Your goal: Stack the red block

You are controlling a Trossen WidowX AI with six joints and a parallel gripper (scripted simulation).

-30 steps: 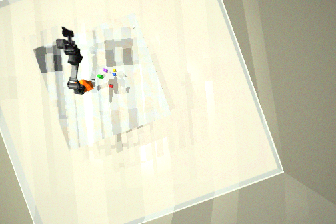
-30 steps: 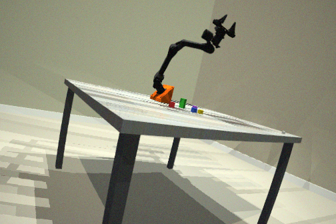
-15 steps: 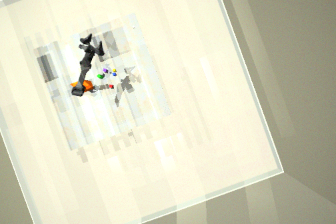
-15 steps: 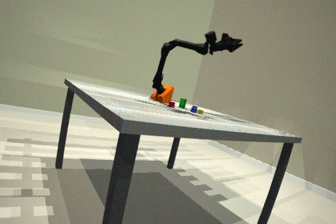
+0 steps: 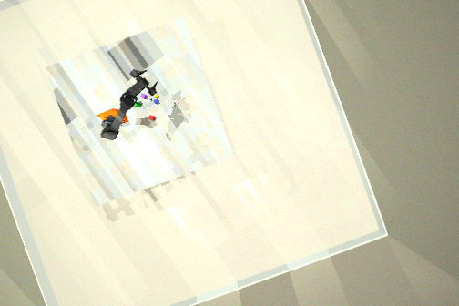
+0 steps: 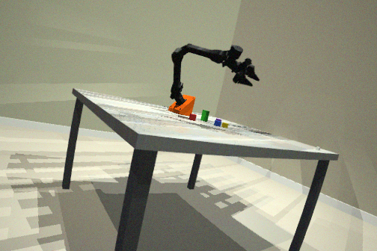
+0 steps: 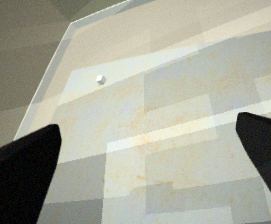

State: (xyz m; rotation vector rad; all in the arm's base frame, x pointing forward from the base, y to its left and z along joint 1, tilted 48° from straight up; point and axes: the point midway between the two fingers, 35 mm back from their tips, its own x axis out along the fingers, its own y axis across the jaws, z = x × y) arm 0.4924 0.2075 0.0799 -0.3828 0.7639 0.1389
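My gripper tip is 260 mm above the red block, 220 mm past it and 200 mm to the left of it. Round my gripper tip: purple block: 260 mm below, 220 mm behind; then green block: 290 mm behind, 230 mm below, 50 mm to the right; then yellow block: 270 mm below, 120 mm behind, 40 mm to the right.
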